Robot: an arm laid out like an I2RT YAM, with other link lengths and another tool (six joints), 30 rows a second.
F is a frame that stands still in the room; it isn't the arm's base.
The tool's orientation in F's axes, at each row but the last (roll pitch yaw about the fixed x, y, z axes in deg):
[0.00 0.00 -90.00]
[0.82 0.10 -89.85]
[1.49 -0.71 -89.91]
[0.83 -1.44 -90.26]
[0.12 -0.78 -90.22]
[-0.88 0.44 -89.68]
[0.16 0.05 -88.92]
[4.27 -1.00 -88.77]
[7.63 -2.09 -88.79]
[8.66 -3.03 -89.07]
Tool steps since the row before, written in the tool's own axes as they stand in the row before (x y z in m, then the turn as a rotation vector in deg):
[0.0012 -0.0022 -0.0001 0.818 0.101 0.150]
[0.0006 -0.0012 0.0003 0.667 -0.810 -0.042]
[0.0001 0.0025 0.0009 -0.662 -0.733 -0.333]
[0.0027 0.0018 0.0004 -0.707 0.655 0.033]
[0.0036 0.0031 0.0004 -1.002 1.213 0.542]
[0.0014 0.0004 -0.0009 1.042 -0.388 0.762]
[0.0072 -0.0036 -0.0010 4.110 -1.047 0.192]
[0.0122 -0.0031 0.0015 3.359 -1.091 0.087]
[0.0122 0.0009 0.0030 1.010 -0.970 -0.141]
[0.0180 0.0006 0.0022 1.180 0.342 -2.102]
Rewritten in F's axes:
[-0.0022 -0.0012 -0.0001 0.101 -0.818 0.150]
[-0.0012 -0.0006 0.0003 -0.808 -0.669 -0.055]
[0.0025 -0.0001 0.0010 -0.725 0.656 -0.360]
[0.0018 -0.0027 0.0005 0.658 0.705 0.025]
[0.0031 -0.0036 0.0005 1.216 1.005 0.531]
[0.0004 -0.0014 -0.0009 -0.370 -1.050 0.760]
[-0.0035 -0.0073 -0.0010 -0.970 -4.129 0.185]
[-0.0029 -0.0122 0.0015 -1.022 -3.381 0.064]
[0.0007 -0.0121 0.0035 -0.921 -1.039 -0.232]
[0.0006 -0.0178 0.0032 0.675 -1.275 -1.961]

